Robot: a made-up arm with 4 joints. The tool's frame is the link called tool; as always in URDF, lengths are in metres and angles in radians. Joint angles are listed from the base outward.
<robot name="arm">
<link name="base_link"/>
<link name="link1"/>
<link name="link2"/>
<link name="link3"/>
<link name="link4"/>
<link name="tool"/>
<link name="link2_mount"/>
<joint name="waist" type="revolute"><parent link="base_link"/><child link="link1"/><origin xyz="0.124 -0.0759 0.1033" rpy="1.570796 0 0"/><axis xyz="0 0 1"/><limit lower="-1.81" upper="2.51"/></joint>
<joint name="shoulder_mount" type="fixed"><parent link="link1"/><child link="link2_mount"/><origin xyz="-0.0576 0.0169 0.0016"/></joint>
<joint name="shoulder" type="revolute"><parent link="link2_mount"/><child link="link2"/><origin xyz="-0.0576 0.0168 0.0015" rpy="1.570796 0 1.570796"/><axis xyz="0 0 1"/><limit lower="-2.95" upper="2.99"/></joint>
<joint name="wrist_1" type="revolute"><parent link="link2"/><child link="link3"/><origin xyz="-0.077 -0.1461 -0.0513" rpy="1.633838 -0.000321 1.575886"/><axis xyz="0 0 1"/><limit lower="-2.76" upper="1.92"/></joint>
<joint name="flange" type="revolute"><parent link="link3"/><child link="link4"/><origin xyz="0.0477 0.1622 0.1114" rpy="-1.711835 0.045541 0.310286"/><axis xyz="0 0 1"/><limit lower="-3.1" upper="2.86"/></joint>
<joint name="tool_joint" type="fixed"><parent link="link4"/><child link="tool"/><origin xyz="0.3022 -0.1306 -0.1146" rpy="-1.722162 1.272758 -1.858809"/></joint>
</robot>
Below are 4 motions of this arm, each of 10 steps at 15 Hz.
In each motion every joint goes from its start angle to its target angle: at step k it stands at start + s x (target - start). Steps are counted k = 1, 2, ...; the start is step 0. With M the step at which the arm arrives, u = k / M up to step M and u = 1 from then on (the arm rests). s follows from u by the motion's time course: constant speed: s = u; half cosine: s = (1 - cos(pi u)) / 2; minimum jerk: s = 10 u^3 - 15 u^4 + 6 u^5.
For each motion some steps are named. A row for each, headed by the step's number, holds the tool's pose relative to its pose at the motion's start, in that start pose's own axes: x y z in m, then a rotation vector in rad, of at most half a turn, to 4 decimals.
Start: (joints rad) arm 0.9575 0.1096 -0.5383 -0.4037
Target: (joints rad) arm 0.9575 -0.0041 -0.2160 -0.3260
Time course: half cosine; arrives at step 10
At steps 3, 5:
3: -0.0172 -0.0122 -0.0055 0.0299 -0.0477 0.0348
5: -0.0416 -0.0306 -0.0157 0.0738 -0.1174 0.0806

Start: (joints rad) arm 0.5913 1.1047 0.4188 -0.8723
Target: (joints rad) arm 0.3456 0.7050 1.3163 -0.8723
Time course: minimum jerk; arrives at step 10
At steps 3, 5, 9, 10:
3: -0.0448 -0.0337 -0.0140 0.0769 -0.0946 0.0574
5: -0.1378 -0.0933 -0.0607 0.2079 -0.3181 0.1705
9: -0.2602 -0.1503 -0.1668 0.3164 -0.6967 0.3307
10: -0.2621 -0.1509 -0.1690 0.3173 -0.7037 0.3335

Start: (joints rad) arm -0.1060 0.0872 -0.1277 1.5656
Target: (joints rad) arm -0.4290 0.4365 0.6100 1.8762
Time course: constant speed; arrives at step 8
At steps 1, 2, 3, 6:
1: -0.0179 0.0198 -0.0037 -0.0766 -0.0011 -0.0967
2: -0.0342 0.0418 -0.0087 -0.1554 -0.0040 -0.1909
3: -0.0487 0.0655 -0.0155 -0.2359 -0.0089 -0.2827
6: -0.0814 0.1407 -0.0485 -0.4826 -0.0365 -0.5443

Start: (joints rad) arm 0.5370 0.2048 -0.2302 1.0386
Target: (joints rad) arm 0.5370 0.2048 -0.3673 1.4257
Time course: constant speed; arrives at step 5
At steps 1, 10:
1: 0.0009 0.0273 0.0070 -0.0830 -0.0094 0.0189
10: -0.0061 0.1369 0.0119 -0.4099 -0.0642 0.1058

